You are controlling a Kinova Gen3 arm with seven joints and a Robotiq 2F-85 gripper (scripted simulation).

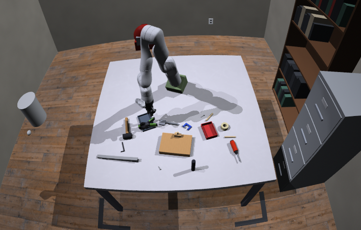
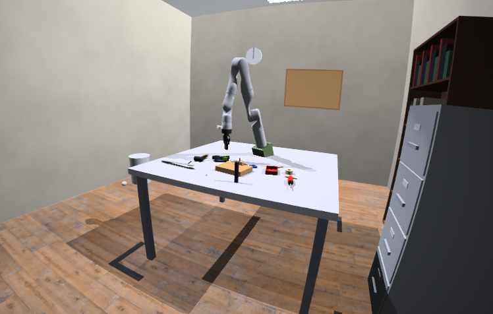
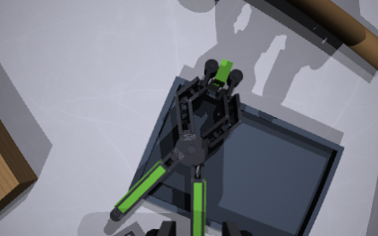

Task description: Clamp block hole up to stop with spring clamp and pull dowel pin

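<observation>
Right now the dark grey tray is 1 cm behind my hand, 4 cm to the right of it and 10 cm below it. Round my hand: round dowel pin (15 cm ahead, 18 cm to the left, 5 cm below); then grey t-shaped tool (2 cm ahead, 11 cm to the left, 10 cm below); then wooden block (15 cm ahead, 18 cm to the left, 7 cm below).
</observation>
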